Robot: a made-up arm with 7 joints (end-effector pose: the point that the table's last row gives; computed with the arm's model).
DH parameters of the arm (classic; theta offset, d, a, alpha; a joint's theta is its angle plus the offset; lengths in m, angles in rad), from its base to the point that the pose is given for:
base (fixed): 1.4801 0 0.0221 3.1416
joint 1: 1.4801 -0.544 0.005 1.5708
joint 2: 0 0.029 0.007 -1.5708
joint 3: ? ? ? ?
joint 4: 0 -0.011 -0.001 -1.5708
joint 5: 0 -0.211 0.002 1.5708
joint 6: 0 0.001 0.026 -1.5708
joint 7: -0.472 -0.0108 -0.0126 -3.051
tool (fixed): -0.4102 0.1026 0 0
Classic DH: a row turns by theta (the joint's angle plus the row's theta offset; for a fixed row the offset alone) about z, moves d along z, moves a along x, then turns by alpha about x.
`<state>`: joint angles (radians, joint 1 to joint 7).
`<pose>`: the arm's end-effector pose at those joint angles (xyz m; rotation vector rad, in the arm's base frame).
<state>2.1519 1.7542 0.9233 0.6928 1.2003 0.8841 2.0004</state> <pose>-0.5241 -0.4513 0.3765 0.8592 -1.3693 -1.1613</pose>
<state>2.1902 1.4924 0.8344 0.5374 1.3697 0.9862 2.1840</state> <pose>-0.5433 -0.4843 0.5831 0.6932 -1.1833 -1.1668</pose>
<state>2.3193 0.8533 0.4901 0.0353 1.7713 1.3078 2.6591</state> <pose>-0.4009 -0.3018 1.0841 -0.2193 -0.9209 -1.2212</pose>
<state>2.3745 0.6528 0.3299 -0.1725 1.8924 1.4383 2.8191</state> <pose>-0.2973 -0.1739 1.1756 -0.6406 -0.9632 -1.1436</pose>
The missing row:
joint 3: 0 -0.521 -0.022 1.5708
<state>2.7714 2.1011 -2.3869 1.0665 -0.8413 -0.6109 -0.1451</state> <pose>-0.5369 -0.4400 0.3094 0.7830 -1.7883 1.1215</pose>
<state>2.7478 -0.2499 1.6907 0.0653 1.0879 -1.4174 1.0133</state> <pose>0.1133 -0.0145 1.3069 0.9714 -0.7142 -0.1413</pose>
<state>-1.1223 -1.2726 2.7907 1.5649 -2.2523 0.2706 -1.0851</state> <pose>-0.1544 -0.5679 0.4710 -1.2807 2.5769 -1.2527</pose>
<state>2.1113 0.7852 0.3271 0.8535 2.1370 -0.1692 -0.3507</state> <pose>-0.3887 -0.5360 0.9279 -0.2823 -1.8829 1.5412</pose>
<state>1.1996 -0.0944 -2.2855 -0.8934 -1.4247 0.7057 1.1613</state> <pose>-0.1673 -0.0969 1.2615 -0.3726 -0.8897 1.0495</pose>
